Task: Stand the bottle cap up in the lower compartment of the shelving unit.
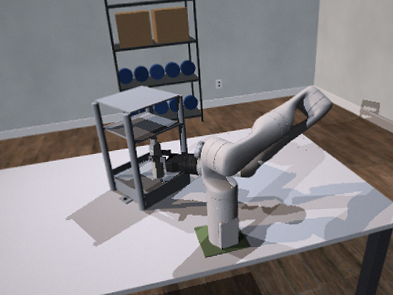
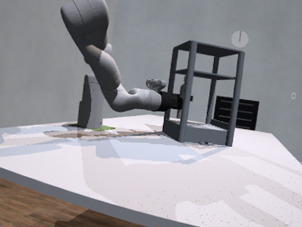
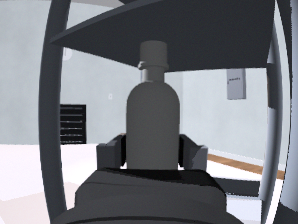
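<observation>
My hand is 70 mm short of the shelving unit, 30 mm to the right of it and 20 mm below it. Also, from my hand: grey bottle: 30 mm above.
</observation>
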